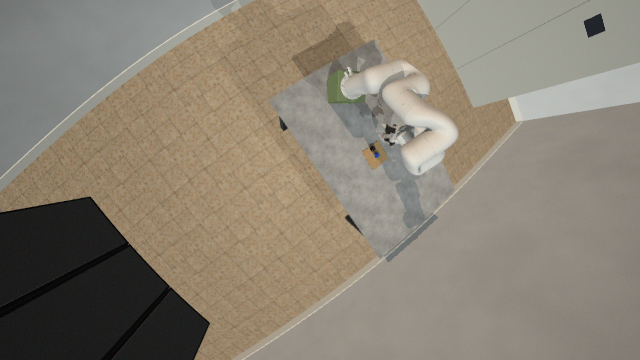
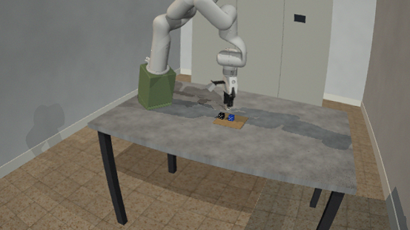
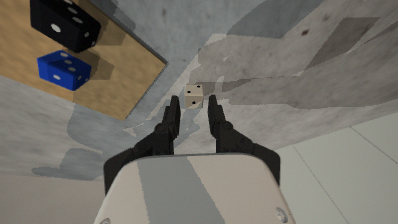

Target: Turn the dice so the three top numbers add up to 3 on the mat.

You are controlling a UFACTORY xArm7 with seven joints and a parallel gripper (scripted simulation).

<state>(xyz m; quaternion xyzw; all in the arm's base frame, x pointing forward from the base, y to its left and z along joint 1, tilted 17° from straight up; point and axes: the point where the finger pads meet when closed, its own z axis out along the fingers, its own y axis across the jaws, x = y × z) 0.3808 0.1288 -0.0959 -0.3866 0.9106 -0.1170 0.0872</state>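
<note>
My gripper is now 30 mm above the white die. From my hand the other things lie so: tan mat 60 mm ahead, 120 mm to the right, 50 mm below; then blue die 60 mm ahead, 120 mm to the right, 30 mm below; then black die 10 mm ahead, 120 mm to the right, 30 mm below.
</note>
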